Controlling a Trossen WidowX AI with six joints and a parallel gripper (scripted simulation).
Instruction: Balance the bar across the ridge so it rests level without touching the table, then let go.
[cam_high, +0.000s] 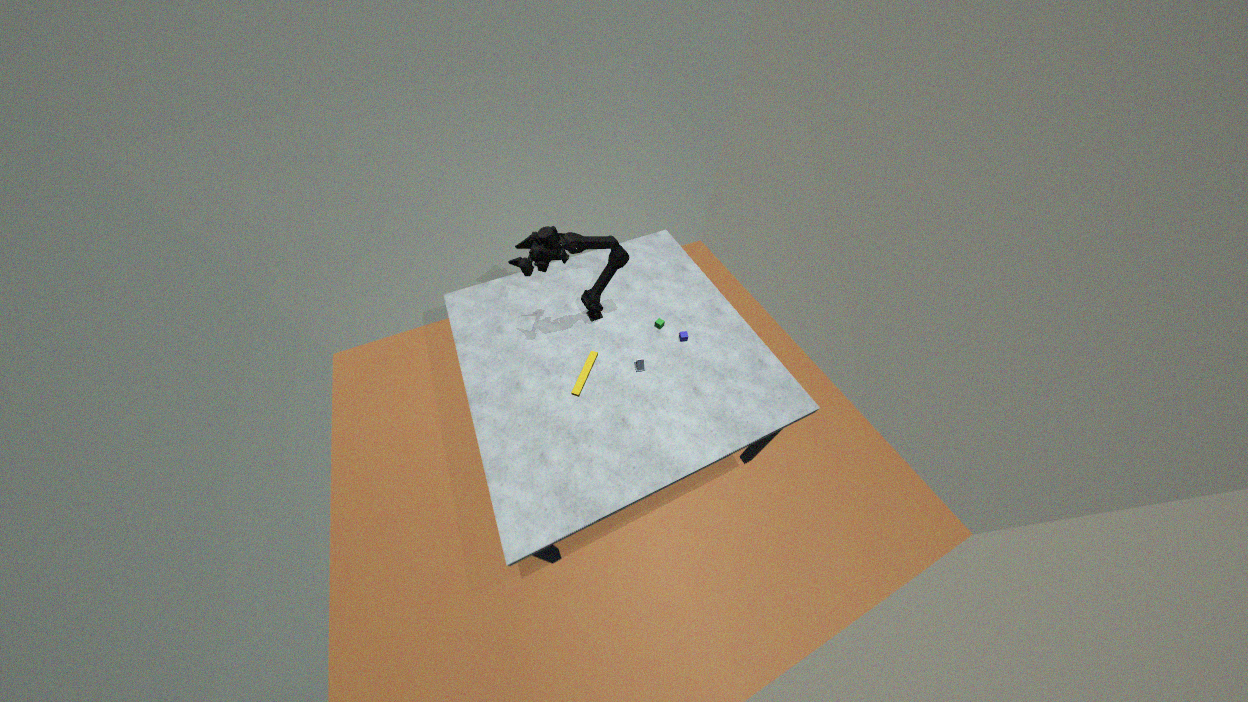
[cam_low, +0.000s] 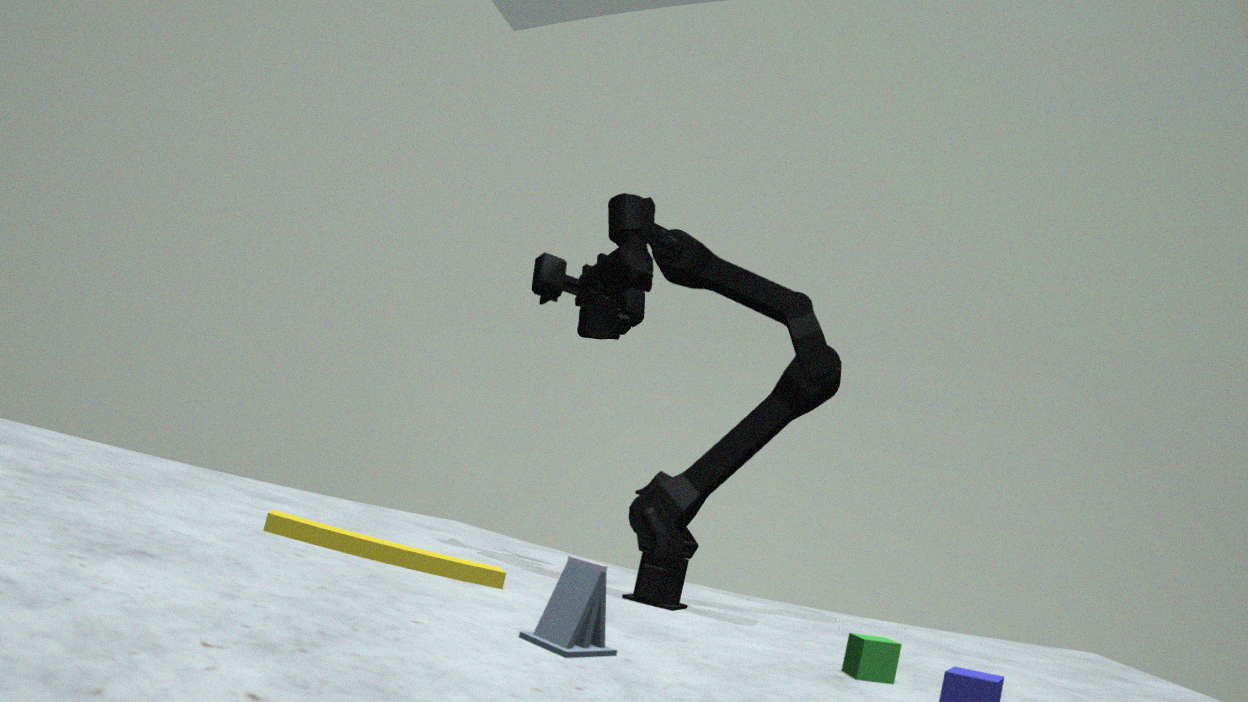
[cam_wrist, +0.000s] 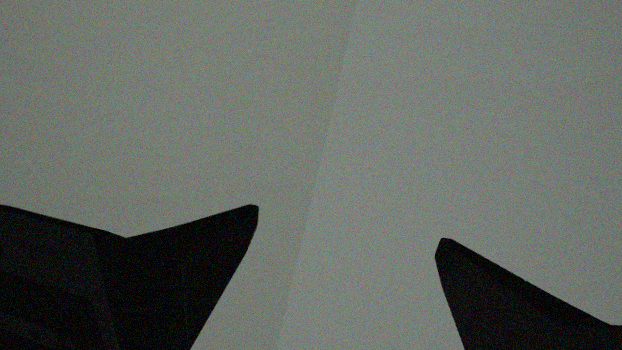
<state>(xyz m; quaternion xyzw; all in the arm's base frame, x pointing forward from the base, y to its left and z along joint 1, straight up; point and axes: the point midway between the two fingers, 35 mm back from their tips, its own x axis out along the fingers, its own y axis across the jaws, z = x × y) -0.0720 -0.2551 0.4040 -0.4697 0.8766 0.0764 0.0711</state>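
The yellow bar is 390 mm below my gripper tip, 380 mm ahead of it and 120 mm to the left of it. From my gripper tip the other things lie so: green cube (540 mm to the left, 380 mm below, 280 mm ahead); blue cube (600 mm to the left, 400 mm ahead, 380 mm below).
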